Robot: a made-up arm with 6 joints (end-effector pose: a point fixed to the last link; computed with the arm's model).
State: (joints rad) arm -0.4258 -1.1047 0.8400 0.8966 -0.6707 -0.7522
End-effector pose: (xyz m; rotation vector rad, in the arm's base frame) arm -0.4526 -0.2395 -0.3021 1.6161 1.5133 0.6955
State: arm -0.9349 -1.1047 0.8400 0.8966 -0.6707 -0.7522
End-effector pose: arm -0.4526 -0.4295 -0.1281 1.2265 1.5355 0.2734
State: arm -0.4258 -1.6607 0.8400 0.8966 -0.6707 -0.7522
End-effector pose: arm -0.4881 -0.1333 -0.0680 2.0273 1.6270 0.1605
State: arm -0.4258 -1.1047 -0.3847 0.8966 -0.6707 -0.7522
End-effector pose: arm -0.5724 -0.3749 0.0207 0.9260 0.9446 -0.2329
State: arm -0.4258 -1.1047 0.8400 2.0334 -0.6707 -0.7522
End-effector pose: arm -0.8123 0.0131 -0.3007 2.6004 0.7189 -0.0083
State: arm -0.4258 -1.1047 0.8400 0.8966 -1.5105 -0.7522
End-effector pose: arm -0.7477 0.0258 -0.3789 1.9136 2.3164 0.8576
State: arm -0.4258 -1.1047 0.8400 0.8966 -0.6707 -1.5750
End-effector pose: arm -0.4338 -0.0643 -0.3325 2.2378 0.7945 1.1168
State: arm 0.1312 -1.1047 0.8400 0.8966 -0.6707 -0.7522
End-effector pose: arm -0.4526 0.0357 -0.3604 2.0141 1.3898 1.1929
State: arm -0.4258 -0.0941 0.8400 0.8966 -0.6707 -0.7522
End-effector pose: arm -0.0883 -0.3540 -0.5545 0.7504 1.1206 1.4197
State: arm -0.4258 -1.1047 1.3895 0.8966 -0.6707 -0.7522
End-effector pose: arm -0.4591 -0.0757 -0.3623 1.8731 1.7058 1.1986
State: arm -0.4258 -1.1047 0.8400 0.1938 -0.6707 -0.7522
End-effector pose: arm -0.2037 -0.1820 -0.1851 0.8470 1.7747 1.0093
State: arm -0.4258 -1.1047 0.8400 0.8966 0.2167 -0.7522
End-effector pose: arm -0.4052 -0.5151 0.0186 1.1996 0.7348 0.4910
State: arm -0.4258 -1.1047 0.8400 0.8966 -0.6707 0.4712
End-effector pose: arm -0.3460 -0.3519 -0.0973 0.4368 2.0848 -0.0102
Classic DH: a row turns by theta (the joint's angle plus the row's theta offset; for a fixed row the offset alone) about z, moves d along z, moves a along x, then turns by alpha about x. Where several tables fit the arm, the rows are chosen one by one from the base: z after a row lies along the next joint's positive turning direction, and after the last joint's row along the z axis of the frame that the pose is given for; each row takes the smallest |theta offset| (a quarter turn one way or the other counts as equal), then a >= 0, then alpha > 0; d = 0 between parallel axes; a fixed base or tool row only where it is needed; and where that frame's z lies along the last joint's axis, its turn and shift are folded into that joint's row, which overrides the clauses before.
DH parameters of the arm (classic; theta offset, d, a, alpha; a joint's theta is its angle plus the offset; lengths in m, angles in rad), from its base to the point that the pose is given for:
base (fixed): 1.5708 0.15 0 1.5708
joint 1: -1.5708 -0.02 0.32 1.5708
joint 2: -1.5708 -0.03 0.34 1.5708
joint 3: -1.5708 -0.34 0.11 1.5708
joint 4: -1.5708 -0.23 0.08 1.5708
joint 5: 1.5708 0.13 0.06 1.5708
joint 6: -1.1071 0 -0.2236 3.1416
tool (fixed): -1.1071 0.48 0 0

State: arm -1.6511 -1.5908 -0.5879 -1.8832 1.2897 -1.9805
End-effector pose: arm -0.3129 0.2173 -0.6251 -0.9415 -2.5714 -0.8070
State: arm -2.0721 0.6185 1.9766 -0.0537 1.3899 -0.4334
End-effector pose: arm 0.2574 -0.1440 0.8124 0.0258 1.2078 2.4205
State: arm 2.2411 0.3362 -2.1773 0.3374 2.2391 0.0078
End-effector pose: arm 0.1971 0.5470 1.2783 -0.7090 0.7059 -1.5899
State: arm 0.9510 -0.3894 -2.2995 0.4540 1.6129 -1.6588
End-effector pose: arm -0.1040 0.8703 0.3525 -0.9039 0.6810 -0.1789
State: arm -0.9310 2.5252 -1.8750 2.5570 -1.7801 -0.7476
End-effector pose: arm 0.0336 -0.2163 0.4163 0.4963 0.9298 -1.8764
